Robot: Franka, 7 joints.
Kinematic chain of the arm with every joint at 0, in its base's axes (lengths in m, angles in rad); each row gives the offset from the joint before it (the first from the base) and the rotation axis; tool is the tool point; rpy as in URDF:
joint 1: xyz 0 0 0.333 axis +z
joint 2: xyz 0 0 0 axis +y
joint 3: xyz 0 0 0.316 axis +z
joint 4: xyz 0.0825 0 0 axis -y
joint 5: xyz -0.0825 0 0.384 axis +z
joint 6: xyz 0 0 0 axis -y
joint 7: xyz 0.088 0 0 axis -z
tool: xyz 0 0 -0.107 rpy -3.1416 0 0
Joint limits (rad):
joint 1: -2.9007..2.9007
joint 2: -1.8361..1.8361
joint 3: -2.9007..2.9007
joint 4: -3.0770..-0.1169
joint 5: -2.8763..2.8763
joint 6: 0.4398..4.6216
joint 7: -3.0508..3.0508
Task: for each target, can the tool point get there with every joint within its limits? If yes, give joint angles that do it. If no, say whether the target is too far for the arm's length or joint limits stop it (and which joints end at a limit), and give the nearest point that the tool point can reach.
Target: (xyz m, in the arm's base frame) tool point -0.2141 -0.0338 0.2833
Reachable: yes | joints 0.9832 0.4717 2.2015 -2.7878 -0.0521 1.2881 -0.0597
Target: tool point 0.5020 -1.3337 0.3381
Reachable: no: too far | nearest point 0.3022 -0.8029 0.3361 | short by 0.567 m
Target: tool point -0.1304 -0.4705 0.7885
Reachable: yes | joints -0.8622 0.8337 -2.2189 -1.0912 -2.0692 4.0209 2.3695
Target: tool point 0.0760 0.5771 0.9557
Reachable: yes | joints -2.2621 -0.6483 -1.6742 -0.6137 -1.1188 2.5742 1.9521
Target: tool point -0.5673 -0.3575 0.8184
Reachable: yes | joints 0.8223 -0.6439 2.2960 -0.7628 -0.5341 3.3584 0.4936
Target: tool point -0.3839 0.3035 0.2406
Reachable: yes | joints 2.0277 0.5216 0.7339 -2.3151 1.2498 3.9329 -0.2222
